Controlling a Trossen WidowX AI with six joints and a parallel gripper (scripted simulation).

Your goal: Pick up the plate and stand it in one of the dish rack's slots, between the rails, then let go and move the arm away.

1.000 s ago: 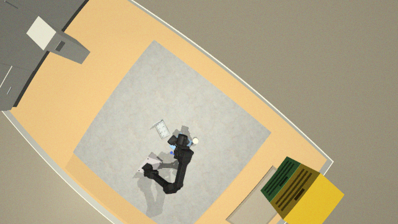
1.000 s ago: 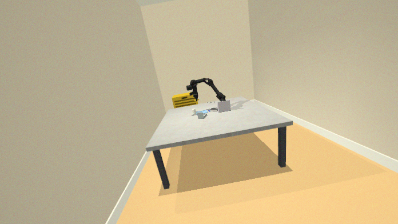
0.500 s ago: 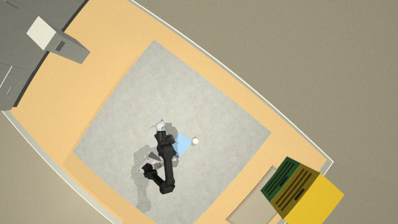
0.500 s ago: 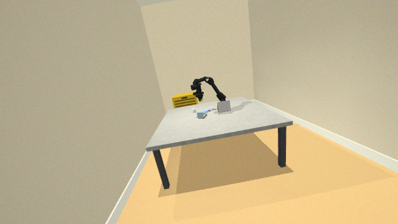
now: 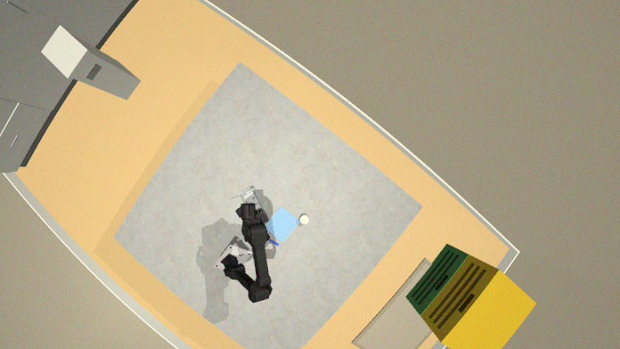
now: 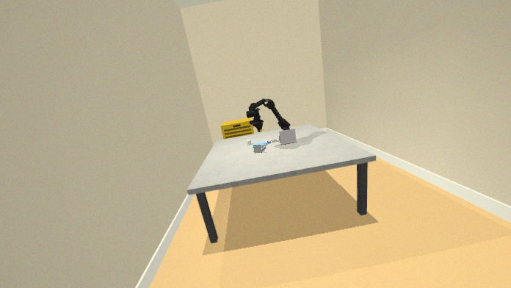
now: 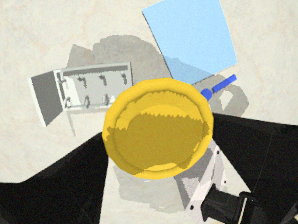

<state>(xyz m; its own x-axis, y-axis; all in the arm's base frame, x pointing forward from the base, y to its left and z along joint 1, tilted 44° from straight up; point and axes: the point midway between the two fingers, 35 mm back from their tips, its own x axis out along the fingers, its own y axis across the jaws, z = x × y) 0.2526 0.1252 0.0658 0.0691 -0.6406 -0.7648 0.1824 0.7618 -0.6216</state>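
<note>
Now: the dish rack 140 mm below my gripper tip, 90 mm to the left of it and 20 mm ahead of it. Also, from my gripper tip: white cup 170 mm to the right, 160 mm ahead, 140 mm below; light blue mat 160 mm below, 110 mm to the right, 40 mm ahead; yellow plate 10 mm above.
</note>
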